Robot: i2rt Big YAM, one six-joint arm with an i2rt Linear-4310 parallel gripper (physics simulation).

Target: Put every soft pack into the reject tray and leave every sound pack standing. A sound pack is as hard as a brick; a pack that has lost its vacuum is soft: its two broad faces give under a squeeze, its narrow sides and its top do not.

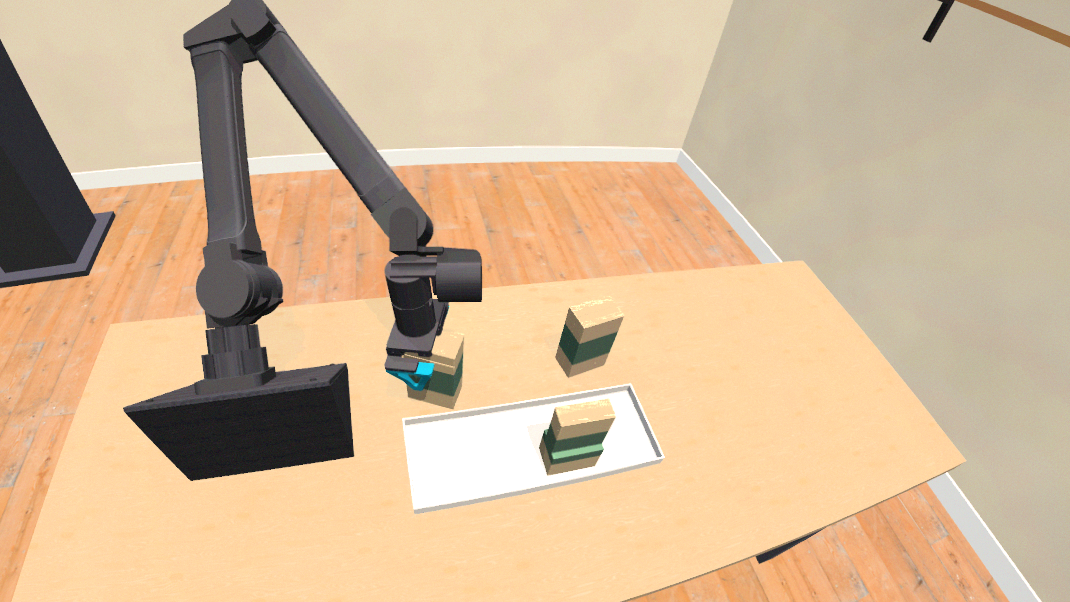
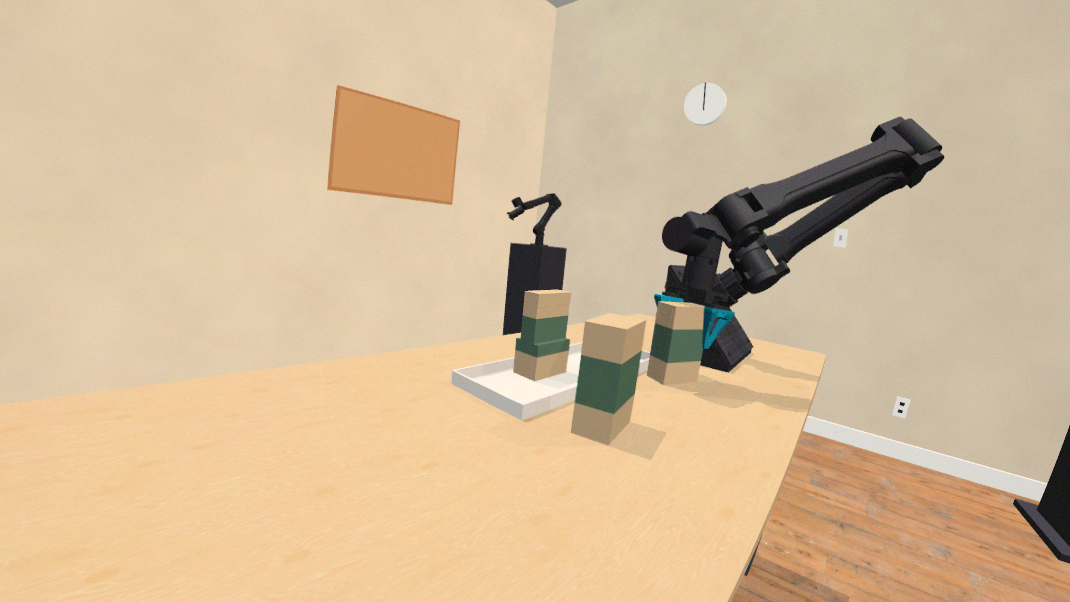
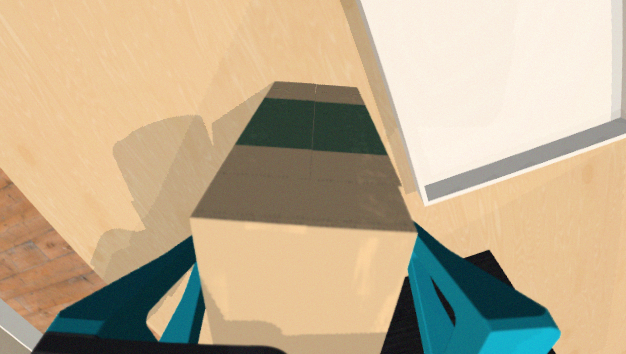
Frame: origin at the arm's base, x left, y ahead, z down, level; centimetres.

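Seen in the pictures: gripper, fingertip midpoint: [image 1: 424, 364] [image 2: 684, 341]; arm's base at its link origin: [image 1: 239, 384].
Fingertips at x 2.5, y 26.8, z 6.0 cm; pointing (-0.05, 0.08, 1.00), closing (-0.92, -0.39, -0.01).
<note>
Pixels of each thing's top centre, then the offset from my fingertips to it. Level surfaces: height alone.
- third pack at its top centre: [image 1: 586, 412] [image 2: 548, 291] dx -18.1, dy +19.0, dz -7.2 cm
- white reject tray at its top centre: [image 1: 535, 440] [image 2: 572, 362] dx -14.8, dy +14.5, dz +5.0 cm
- wooden table at its surface level: dz +7.2 cm
Three tan packs with green bands stand upright. One pack [image 1: 448, 380] [image 2: 675, 345] [image 3: 307, 190] stands on the table nearest the arm's base, beside the tray's near end. My gripper [image 1: 433, 372] [image 2: 683, 333] [image 3: 307, 232] is open, pointing down, with its teal fingers on either side of this pack's upper part. Another pack [image 1: 589, 345] [image 2: 607, 383] stands on the table beyond the tray's long side. The third pack [image 1: 580, 428] [image 2: 544, 329] stands inside the white reject tray [image 1: 448, 471] [image 2: 525, 409] [image 3: 480, 100], with a step in its green band. Softness cannot be seen.
The dark base block [image 1: 261, 426] [image 2: 729, 348] of the arm stands close to the nearest pack and the tray's end. The wooden table [image 1: 748, 374] [image 2: 299, 464] has an edge behind the packs. A second arm on a dark pedestal [image 2: 534, 277] stands far off.
</note>
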